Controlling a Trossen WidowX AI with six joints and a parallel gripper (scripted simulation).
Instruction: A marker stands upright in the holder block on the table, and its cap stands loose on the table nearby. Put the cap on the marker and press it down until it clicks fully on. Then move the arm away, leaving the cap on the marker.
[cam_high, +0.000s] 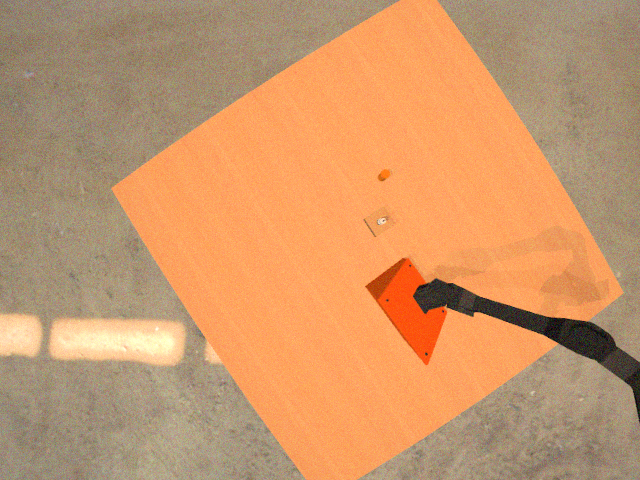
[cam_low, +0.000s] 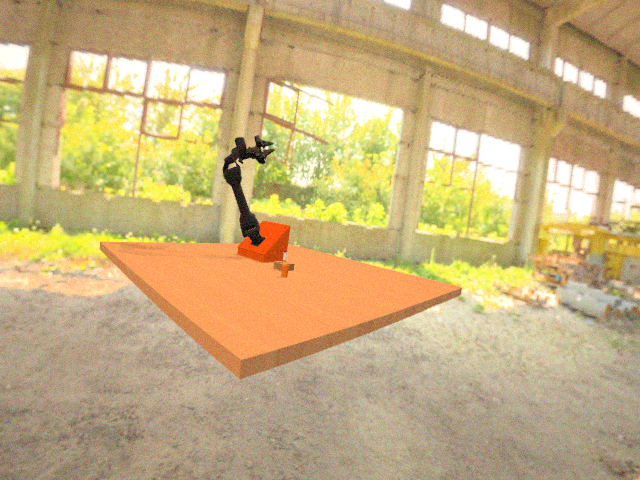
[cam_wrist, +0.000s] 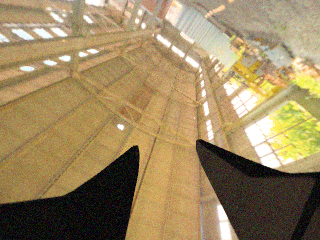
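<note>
The orange cap lies 600 mm below my gripper tip, 560 mm ahead of it and 320 mm to the right of it. The rest, counted from my gripper tip: holder block 610 mm below, 450 mm ahead, 220 mm to the right.
</note>
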